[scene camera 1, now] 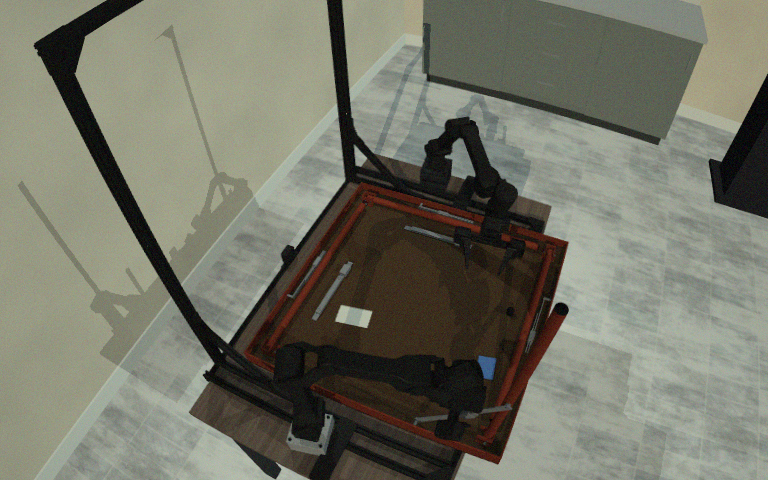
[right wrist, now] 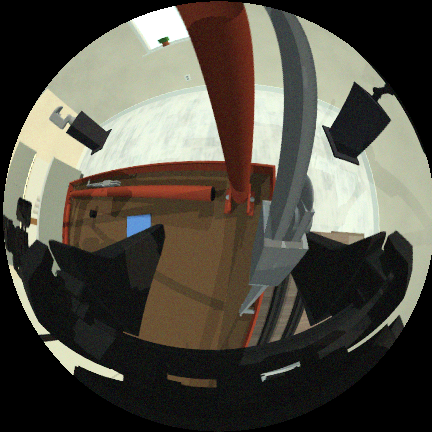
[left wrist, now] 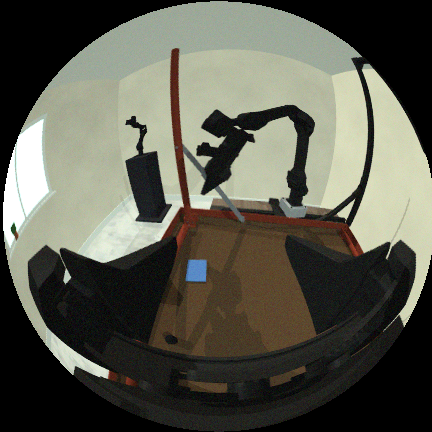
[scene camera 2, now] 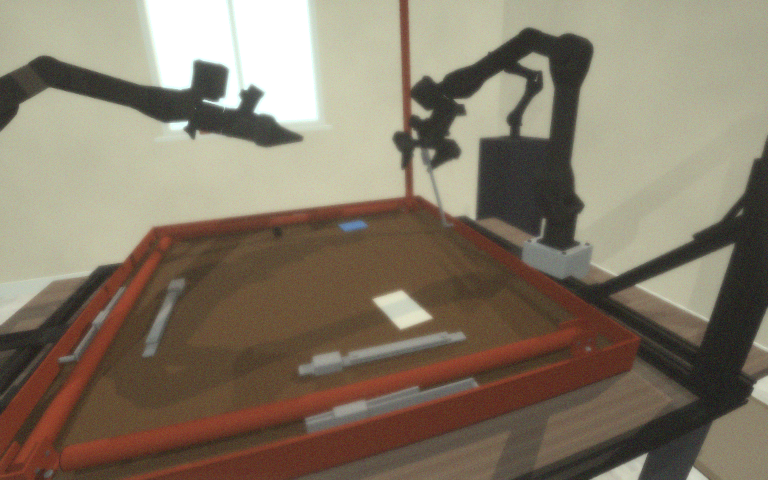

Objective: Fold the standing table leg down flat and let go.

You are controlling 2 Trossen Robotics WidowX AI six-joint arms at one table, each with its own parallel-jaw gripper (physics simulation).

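Places are measured from the left arm's base along level axes (x right, y ahead, z up), in centimetres.
Where they show: left gripper, fingertip midpoint: (scene camera 1: pixel 482 272) (left wrist: pixel 232 242) (scene camera 2: pixel 298 137); right gripper, fingertip midpoint: (right wrist: pixel 220 229) (left wrist: pixel 203 190) (scene camera 2: pixel 415 170); left arm's base, link origin: (scene camera 1: pixel 436 165); right arm's base, link origin: (scene camera 1: pixel 309 428) (left wrist: pixel 293 202) (scene camera 2: pixel 558 243).
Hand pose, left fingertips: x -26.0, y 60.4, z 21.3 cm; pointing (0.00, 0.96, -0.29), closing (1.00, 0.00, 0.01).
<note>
Things, the pixels of their centre, and the offset from my left fingertips. "pt": a spot on its surface instead. Level surfaces: height alone.
- upturned table, surface height: dz -25.8 cm
- blue card, body centre: (right wrist: pixel 137 227) (left wrist: pixel 196 269) (scene camera 2: pixel 353 225) (scene camera 1: pixel 485 367) dy +13.4, dx -7.2, dz -24.7 cm
- white card, surface spot: (scene camera 2: pixel 402 309) (scene camera 1: pixel 352 316) pt dy +7.1, dx +34.5, dz -26.1 cm
The standing red table leg (scene camera 1: pixel 540 348) (scene camera 2: pixel 405 84) (left wrist: pixel 176 115) (right wrist: pixel 230 90) rises upright from a corner of the upturned table (scene camera 1: pixel 407 294) (scene camera 2: pixel 254 300). Its grey folding brace (scene camera 1: pixel 492 408) (scene camera 2: pixel 436 192) (left wrist: pixel 232 206) (right wrist: pixel 295 125) slants from the leg down to the table's edge. My right gripper (scene camera 2: pixel 419 164) (right wrist: pixel 220 229) is open at the brace. In the right wrist view the brace's thick joint shows between the fingers, close to the finger at the picture's right. My left gripper (scene camera 1: pixel 484 268) (left wrist: pixel 232 242) is open and empty above the table, away from the leg.
Other red legs (scene camera 1: pixel 318 271) (scene camera 2: pixel 317 399) lie flat along the table's sides, with grey braces (scene camera 1: pixel 331 291) (scene camera 2: pixel 385 350) near them. A blue card (scene camera 1: pixel 486 367) (scene camera 2: pixel 352 225) and a white card (scene camera 1: pixel 353 316) (scene camera 2: pixel 402 309) lie on the table's underside. Black posts (scene camera 1: pixel 129 198) stand behind.
</note>
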